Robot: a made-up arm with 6 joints.
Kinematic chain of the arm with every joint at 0, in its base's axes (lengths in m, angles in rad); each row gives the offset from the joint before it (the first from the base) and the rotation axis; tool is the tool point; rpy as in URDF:
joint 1: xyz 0 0 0.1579 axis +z
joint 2: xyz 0 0 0 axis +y
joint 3: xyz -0.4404 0 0.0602 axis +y
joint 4: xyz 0.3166 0 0.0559 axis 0.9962 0 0.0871
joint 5: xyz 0 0 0 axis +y
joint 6: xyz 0.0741 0 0.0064 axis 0.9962 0 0.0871
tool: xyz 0 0 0 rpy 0 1.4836 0
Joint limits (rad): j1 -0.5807..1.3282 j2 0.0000..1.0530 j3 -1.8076..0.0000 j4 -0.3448..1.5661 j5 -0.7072..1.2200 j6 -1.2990..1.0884
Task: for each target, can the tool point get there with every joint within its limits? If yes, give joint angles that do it. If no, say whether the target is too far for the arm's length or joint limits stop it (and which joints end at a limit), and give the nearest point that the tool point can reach.
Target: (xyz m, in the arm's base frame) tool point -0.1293 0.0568 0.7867
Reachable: yes | joints -0.4192 0.5665 -1.4703 -0.1138 0.0882 -0.6020
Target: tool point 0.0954 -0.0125 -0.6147
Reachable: no: joint limits stop it (at a limit: joint 1, joint 2, joint 3, joint 5) | nearest point -0.0150 -0.0914 0.2070 | short by 0.833 m
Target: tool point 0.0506 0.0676 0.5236
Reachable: yes | joints 0.5513 0.7476 -0.7946 0.5192 1.0024 -0.5872
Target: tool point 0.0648 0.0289 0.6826
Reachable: yes | joints 0.3935 0.7503 -1.0690 0.9100 0.0299 0.4411
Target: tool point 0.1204 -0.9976 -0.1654
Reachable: no: too far | nearest point -0.1254 -0.6136 0.5534 | short by 0.851 m
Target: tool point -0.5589 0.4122 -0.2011
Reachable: no: joint limits stop it (at a limit: joint 2, joint 3, joint 5) | nearest point -0.0798 0.0588 0.2155 | short by 0.727 m
